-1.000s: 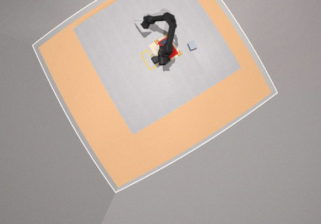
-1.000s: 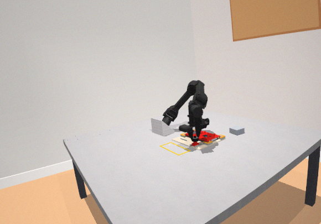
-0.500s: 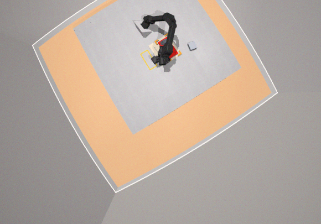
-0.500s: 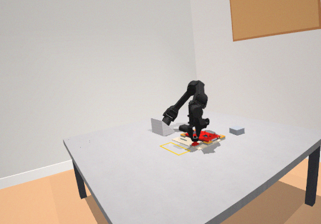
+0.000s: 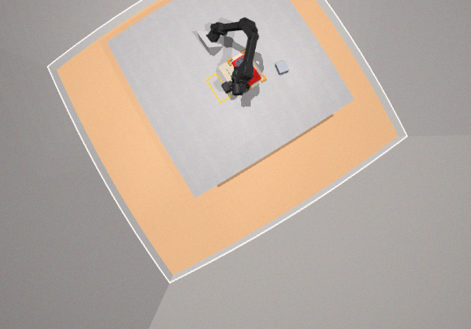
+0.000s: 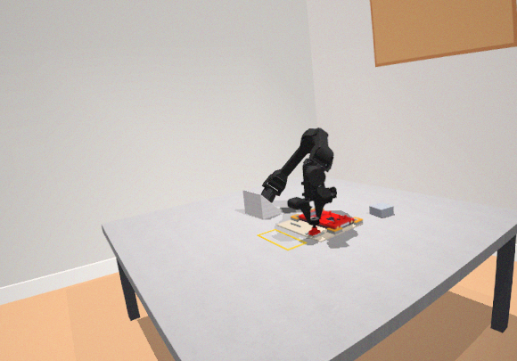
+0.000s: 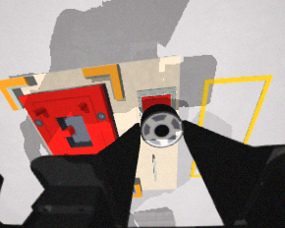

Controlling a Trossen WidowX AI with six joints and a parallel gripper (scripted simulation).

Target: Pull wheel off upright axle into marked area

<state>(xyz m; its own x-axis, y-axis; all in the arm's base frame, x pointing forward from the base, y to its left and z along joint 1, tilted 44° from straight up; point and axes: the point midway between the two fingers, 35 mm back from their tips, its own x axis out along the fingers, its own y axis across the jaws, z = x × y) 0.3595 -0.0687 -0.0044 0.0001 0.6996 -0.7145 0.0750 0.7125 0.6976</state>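
The upright axle lies 2 cm below my gripper tip. Round my gripper tip: wheel right at my gripper tip.
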